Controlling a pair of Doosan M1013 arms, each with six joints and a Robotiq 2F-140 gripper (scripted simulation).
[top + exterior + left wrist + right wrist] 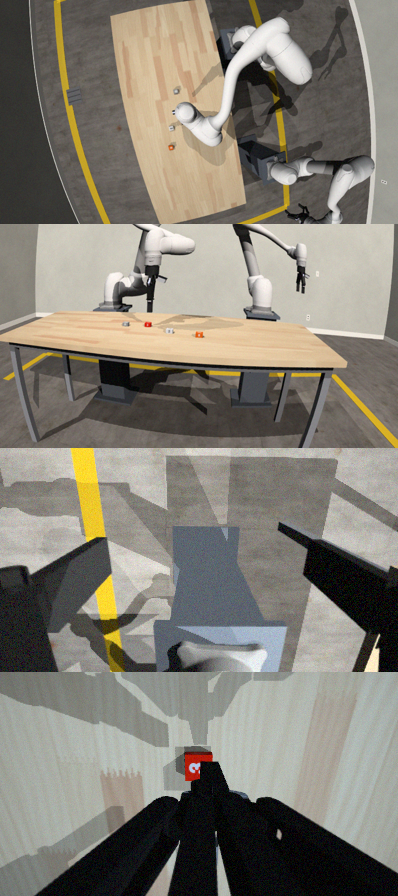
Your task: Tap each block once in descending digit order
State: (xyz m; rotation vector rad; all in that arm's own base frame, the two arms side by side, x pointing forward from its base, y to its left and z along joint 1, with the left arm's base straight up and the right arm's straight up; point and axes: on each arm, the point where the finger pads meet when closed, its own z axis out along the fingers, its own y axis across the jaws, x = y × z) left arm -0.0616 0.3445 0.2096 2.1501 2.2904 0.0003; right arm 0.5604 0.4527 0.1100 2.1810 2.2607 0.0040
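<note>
Now: the white block 110 mm ahead of my right hand, 110 mm to the left of it and 100 mm below it. Round my right hand: red block: 10 mm behind, 10 mm to the right, 100 mm below; orange block: 160 mm ahead, 250 mm to the left, 100 mm below.
</note>
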